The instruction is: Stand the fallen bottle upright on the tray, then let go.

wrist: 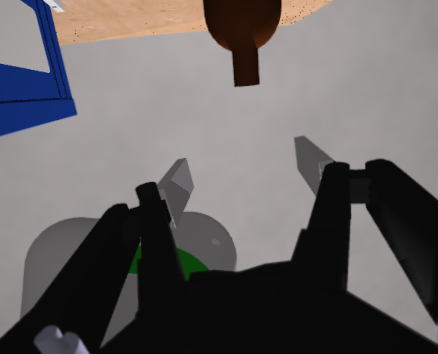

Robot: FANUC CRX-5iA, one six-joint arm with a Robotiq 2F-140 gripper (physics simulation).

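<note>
The brown bottle shows at the top centre of the wrist view, with its rounded shoulder and narrow neck pointing down the picture. The rest of its body is cut off by the top edge, so its base and whether it stands upright cannot be seen. My gripper is open, with its two grey fingertips wide apart and nothing between them. The bottle is beyond the fingertips and apart from them. The tray does not show clearly in this view.
A blue frame-like container is at the upper left. A light wooden surface runs along the top, behind the bottle. A grey rounded body with a green band is at the lower left, partly hidden behind the left finger.
</note>
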